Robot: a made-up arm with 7 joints.
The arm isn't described. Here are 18 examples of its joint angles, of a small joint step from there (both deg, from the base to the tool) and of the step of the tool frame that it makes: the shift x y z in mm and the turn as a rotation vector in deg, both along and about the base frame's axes.
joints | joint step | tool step
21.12 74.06 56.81 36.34 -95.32 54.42 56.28 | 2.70 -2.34 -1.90 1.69 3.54 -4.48 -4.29 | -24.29 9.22 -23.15 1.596 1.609 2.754
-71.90 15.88 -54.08 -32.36 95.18 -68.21 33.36 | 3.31 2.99 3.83 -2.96 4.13 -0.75 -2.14 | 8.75 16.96 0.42 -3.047 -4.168 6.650
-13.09 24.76 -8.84 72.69 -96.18 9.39 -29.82 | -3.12 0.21 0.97 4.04 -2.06 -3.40 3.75 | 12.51 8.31 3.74 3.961 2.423 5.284
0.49 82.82 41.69 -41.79 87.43 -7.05 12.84 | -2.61 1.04 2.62 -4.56 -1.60 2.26 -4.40 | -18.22 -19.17 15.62 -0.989 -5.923 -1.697
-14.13 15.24 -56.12 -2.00 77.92 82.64 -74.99 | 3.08 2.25 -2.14 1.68 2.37 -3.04 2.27 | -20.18 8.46 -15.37 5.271 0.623 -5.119
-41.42 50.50 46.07 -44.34 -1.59 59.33 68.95 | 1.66 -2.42 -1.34 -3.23 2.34 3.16 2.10 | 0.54 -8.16 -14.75 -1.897 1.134 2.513
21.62 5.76 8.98 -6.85 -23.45 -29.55 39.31 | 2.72 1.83 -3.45 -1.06 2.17 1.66 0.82 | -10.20 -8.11 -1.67 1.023 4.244 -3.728
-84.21 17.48 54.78 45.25 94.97 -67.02 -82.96 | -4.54 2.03 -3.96 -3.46 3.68 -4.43 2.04 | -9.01 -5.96 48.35 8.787 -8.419 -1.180
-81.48 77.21 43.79 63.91 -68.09 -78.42 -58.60 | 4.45 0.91 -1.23 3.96 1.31 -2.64 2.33 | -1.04 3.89 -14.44 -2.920 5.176 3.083
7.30 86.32 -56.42 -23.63 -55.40 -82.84 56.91 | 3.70 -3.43 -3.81 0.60 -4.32 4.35 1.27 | -27.61 -4.04 -24.94 -1.122 13.135 5.777
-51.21 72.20 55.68 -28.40 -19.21 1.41 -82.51 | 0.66 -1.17 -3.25 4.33 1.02 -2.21 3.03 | 23.72 11.88 -1.65 -4.043 1.689 -1.007
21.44 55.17 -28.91 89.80 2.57 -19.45 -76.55 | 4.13 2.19 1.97 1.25 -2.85 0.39 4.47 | -16.88 10.80 34.70 7.919 -0.757 -0.798
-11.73 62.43 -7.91 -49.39 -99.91 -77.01 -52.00 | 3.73 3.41 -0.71 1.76 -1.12 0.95 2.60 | 1.38 6.61 -8.16 2.603 8.247 1.130
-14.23 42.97 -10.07 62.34 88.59 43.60 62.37 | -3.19 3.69 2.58 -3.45 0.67 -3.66 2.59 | 35.80 13.29 33.61 0.542 -5.867 -5.309
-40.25 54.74 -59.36 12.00 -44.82 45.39 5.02 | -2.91 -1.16 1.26 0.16 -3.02 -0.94 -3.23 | 19.49 -14.04 13.49 -6.721 -0.671 0.050
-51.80 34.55 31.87 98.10 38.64 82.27 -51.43 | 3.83 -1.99 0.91 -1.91 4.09 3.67 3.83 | -20.94 -3.68 -12.79 3.603 8.432 -3.652
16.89 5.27 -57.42 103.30 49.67 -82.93 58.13 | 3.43 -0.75 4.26 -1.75 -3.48 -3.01 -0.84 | -11.67 -16.84 11.20 0.205 1.615 9.521
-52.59 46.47 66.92 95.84 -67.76 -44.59 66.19 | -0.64 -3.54 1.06 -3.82 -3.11 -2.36 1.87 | 10.61 -14.25 -7.19 -2.903 -2.924 3.997
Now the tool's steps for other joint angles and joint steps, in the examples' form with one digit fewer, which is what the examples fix.
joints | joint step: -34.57 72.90 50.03 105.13 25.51 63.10 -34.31 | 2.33 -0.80 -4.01 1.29 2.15 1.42 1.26
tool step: -20.5 -2.5 -2.8 -0.68 10.12 -0.67
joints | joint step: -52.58 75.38 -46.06 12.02 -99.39 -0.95 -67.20 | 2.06 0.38 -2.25 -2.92 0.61 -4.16 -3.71
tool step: -9.1 -6.6 -14.6 -0.34 -1.21 -4.92
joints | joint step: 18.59 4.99 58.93 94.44 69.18 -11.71 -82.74 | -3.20 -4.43 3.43 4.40 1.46 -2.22 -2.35
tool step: 24.0 -54.1 -11.9 -8.72 -3.87 6.29
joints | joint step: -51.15 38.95 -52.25 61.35 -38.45 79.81 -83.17 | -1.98 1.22 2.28 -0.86 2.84 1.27 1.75
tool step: 14.3 4.9 18.5 3.27 -2.34 -0.84
